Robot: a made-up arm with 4 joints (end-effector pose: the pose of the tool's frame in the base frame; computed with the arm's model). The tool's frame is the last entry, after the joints.
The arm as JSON. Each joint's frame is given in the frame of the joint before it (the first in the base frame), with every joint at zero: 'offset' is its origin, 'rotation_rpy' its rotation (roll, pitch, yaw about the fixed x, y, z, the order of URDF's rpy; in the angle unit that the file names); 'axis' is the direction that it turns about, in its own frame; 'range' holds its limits. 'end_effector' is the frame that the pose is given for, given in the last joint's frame.
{
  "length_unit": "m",
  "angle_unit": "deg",
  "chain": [
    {
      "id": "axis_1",
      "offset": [
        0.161,
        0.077,
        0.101
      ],
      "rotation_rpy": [
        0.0,
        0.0,
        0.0
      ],
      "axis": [
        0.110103,
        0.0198,
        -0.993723
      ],
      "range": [
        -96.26,
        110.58
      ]
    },
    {
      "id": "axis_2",
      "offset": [
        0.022,
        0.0,
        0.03
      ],
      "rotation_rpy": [
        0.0,
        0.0,
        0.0
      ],
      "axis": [
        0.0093,
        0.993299,
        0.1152
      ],
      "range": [
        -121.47,
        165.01
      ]
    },
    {
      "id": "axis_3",
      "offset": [
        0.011,
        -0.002,
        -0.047
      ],
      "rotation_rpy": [
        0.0,
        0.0,
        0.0
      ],
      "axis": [
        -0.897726,
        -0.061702,
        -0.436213
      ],
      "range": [
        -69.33,
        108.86
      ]
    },
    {
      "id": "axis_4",
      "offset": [
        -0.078,
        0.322,
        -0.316
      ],
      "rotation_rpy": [
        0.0,
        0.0,
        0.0
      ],
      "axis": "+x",
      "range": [
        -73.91,
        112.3
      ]
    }
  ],
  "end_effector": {
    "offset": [
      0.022,
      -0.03,
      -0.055
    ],
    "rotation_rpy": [
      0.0,
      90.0,
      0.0
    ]
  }
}
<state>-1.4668 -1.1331 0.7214 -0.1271</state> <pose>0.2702 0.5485 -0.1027 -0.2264 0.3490 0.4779</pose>
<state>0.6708 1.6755 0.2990 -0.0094</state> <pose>-0.1358 0.4603 0.2303 -0.4193 -3.0644 -0.1622</pose>
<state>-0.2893 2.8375 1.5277 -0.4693</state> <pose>0.1889 -0.2900 0.4386 2.3422 -0.7403 -0.5494</pose>
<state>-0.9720 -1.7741 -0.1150 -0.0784</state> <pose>0.1936 0.5997 0.1414 0.0444 -0.1665 0.8564</pose>
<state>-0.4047 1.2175 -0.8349 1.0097</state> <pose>-0.1739 0.4078 0.3187 -1.6254 -2.3573 -0.8283</pose>
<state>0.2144 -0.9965 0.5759 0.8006</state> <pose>0.6680 0.0499 -0.1399 0.4206 0.3872 -0.0846</pose>
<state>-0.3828 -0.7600 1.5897 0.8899</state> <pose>0.5756 -0.1450 -0.1753 0.1888 0.4330 -0.4507</pose>
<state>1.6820 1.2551 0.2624 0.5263</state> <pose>0.4061 0.5305 0.0841 2.3846 1.6823 -0.1050</pose>
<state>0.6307 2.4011 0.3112 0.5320</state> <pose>-0.0453 0.3263 0.5491 -0.7529 -2.2355 -0.3193</pose>
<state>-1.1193 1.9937 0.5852 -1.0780</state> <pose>-0.0332 -0.2630 0.3256 2.7302 -0.3683 0.1252</pose>
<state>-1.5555 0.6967 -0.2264 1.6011</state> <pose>-0.2409 -0.2012 -0.0629 -0.1439 -2.8026 -1.1309</pose>
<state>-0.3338 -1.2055 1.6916 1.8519</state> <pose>0.6596 -0.1425 -0.0057 0.4155 -0.1848 0.4020</pose>
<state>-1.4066 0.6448 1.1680 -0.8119</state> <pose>0.3212 -0.1975 -0.1984 -1.9781 -0.0796 -0.7699</pose>
